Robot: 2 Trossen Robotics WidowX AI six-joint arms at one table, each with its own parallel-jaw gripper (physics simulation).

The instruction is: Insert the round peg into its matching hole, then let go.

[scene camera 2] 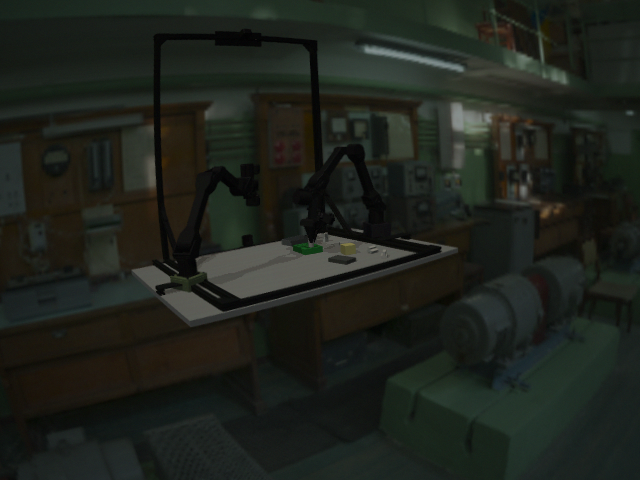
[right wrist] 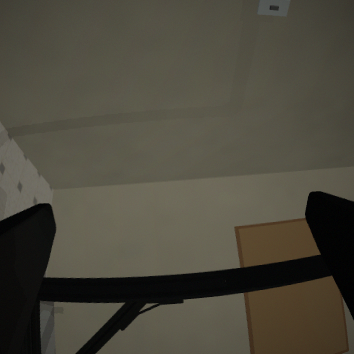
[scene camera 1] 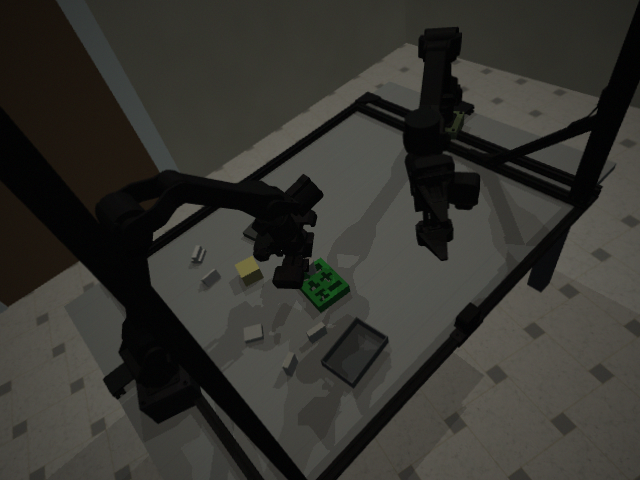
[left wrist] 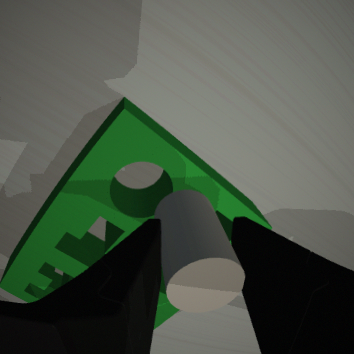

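Observation:
The green board (scene camera 1: 330, 299) (scene camera 2: 308, 251) (left wrist: 135, 135) lies on the table. Its round hole (left wrist: 141, 190) is open, with table showing through it. The grey round peg (left wrist: 192, 235) stands between the left fingers, its lower end at the near right edge of the hole in the left wrist view. Whether it touches the board cannot be told. My left gripper (scene camera 2: 311, 241) (left wrist: 196, 229) is shut on the peg, low over the board; in scene camera 1 its fingers are largely hidden. My right gripper (scene camera 1: 434, 240) (right wrist: 182, 211) is open and empty, high over the table, well away from the board.
A yellow cube (scene camera 1: 248, 268) (scene camera 2: 347, 248) and a dark flat block (scene camera 2: 342, 259) lie near the board. A grey tray (scene camera 1: 337, 375) lies in front of it in scene camera 1. Several small white blocks (scene camera 1: 253, 333) are scattered about. A black frame surrounds the table.

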